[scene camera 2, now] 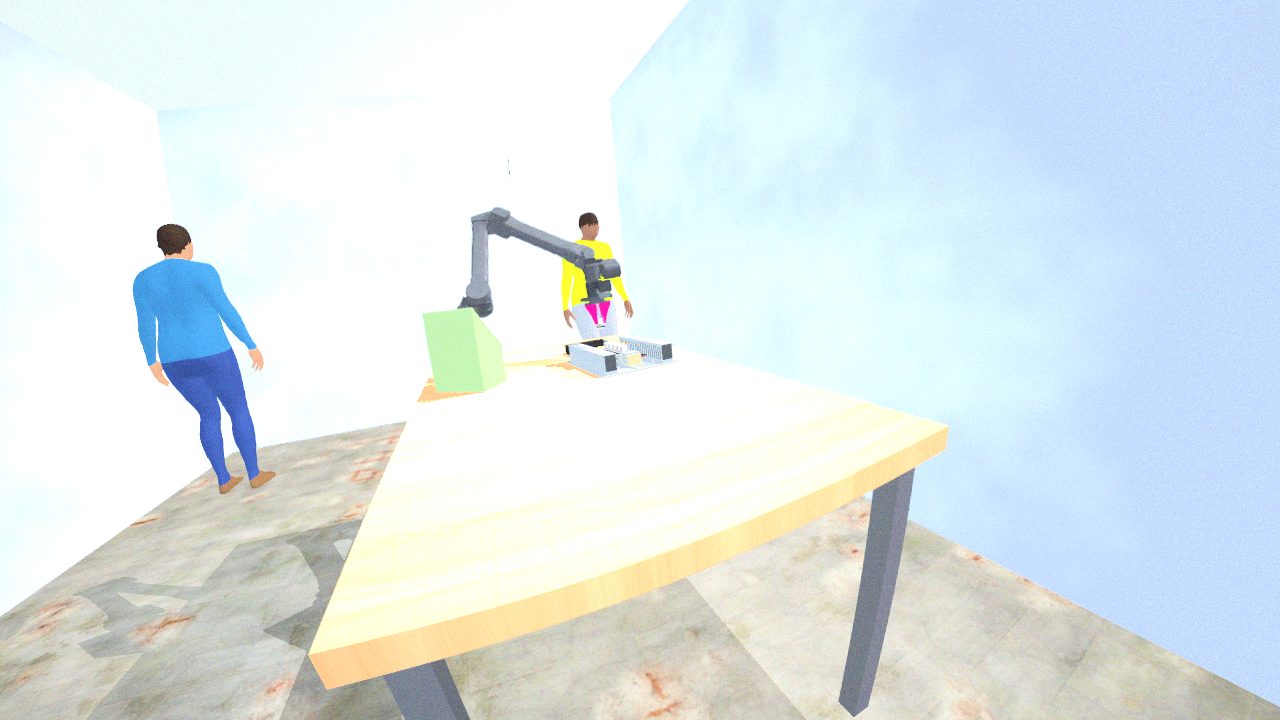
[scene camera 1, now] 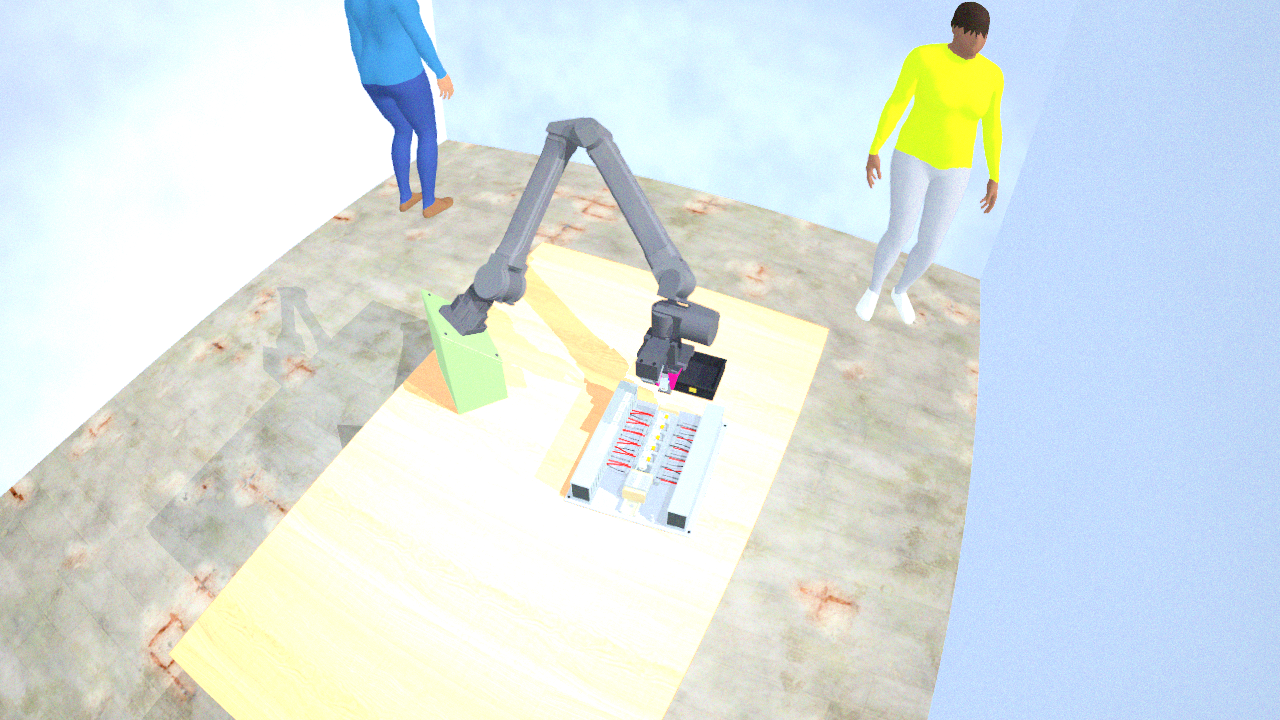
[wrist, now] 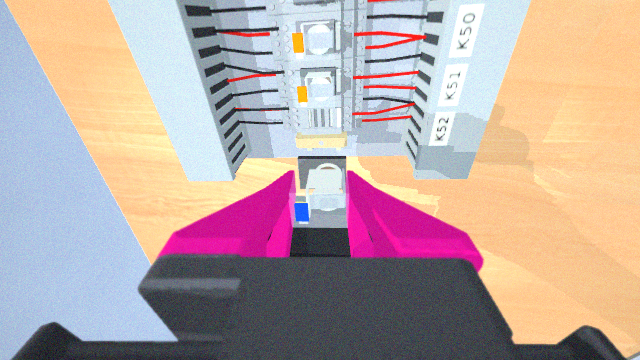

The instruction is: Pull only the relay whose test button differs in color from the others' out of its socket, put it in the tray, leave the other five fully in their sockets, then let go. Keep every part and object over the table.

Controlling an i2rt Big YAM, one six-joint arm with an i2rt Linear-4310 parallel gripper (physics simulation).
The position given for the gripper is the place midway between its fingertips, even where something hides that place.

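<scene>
Gripper [wrist: 320,180], visible. Clear relay [wrist: 319,195], visible. Black tray [scene camera 1: 703,375], visible too.
</scene>
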